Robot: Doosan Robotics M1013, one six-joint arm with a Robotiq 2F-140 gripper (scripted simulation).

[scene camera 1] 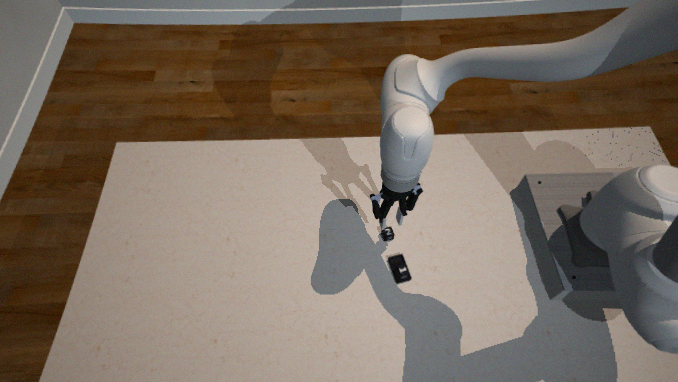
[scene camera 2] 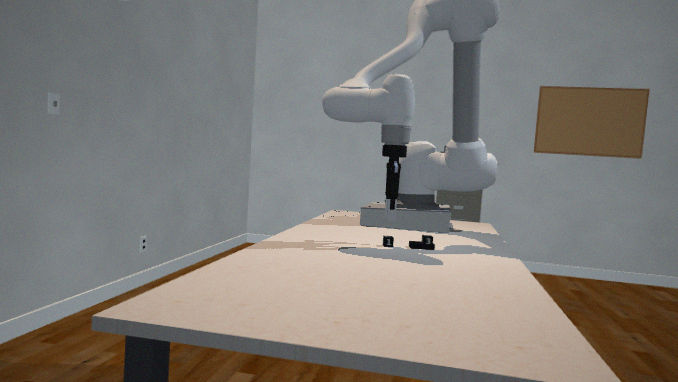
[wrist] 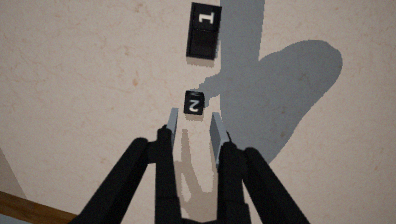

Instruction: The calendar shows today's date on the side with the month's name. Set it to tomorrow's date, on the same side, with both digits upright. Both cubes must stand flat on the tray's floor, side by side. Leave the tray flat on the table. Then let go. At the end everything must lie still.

Scene:
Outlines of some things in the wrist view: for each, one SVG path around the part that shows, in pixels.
My gripper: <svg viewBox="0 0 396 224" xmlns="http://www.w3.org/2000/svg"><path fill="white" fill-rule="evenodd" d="M68 223L121 224L148 164L156 163L155 224L252 224L249 205L245 203L242 181L263 224L310 224L259 151L253 147L247 147L244 151L238 149L236 144L232 143L219 112L212 113L209 130L215 163L219 164L217 169L217 219L219 220L201 223L182 218L180 199L177 196L173 161L178 108L173 107L167 125L163 125L162 128L157 130L157 140L148 142L148 139L143 137L135 138L81 213Z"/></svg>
A black tray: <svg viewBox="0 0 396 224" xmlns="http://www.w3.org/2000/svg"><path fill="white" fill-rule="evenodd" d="M194 2L191 5L186 57L214 60L222 7L218 6L217 31L213 33L197 31L193 29L196 4L209 4Z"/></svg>

